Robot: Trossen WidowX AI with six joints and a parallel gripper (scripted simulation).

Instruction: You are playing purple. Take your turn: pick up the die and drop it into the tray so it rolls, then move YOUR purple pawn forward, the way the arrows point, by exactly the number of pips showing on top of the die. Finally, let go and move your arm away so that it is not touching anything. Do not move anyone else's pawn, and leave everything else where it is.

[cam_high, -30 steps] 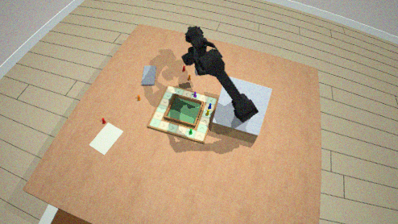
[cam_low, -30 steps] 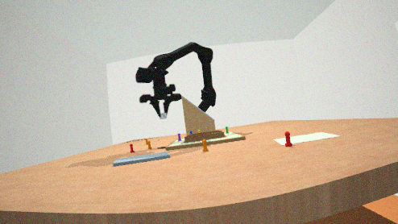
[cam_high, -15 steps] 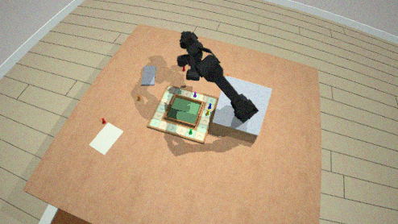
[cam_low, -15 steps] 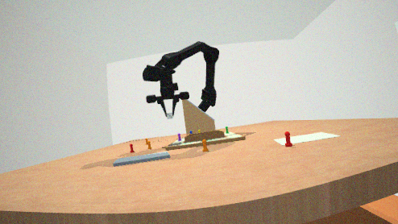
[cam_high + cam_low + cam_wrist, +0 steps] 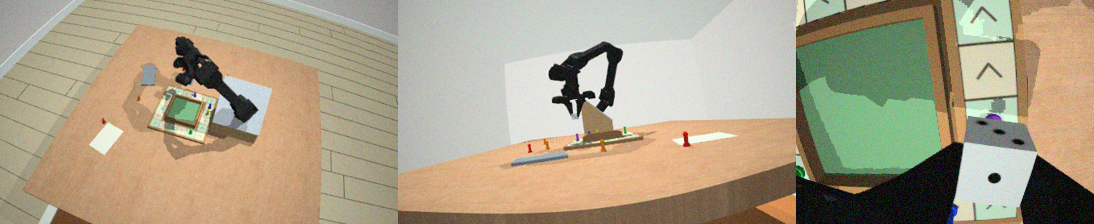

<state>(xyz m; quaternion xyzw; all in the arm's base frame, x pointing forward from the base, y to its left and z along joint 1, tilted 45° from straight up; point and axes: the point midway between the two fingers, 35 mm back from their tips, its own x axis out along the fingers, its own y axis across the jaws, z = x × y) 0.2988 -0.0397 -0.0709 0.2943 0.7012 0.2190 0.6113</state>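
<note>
My gripper tip is 9 cm above the purple pawn, 3 cm past it and 1 cm to the left of it. Also, from my gripper tip: blue pawn 12 cm behind, 9 cm below, 3 cm to the left; white die right at my gripper tip; green tray 11 cm below, 10 cm to the left, 2 cm behind.
</note>
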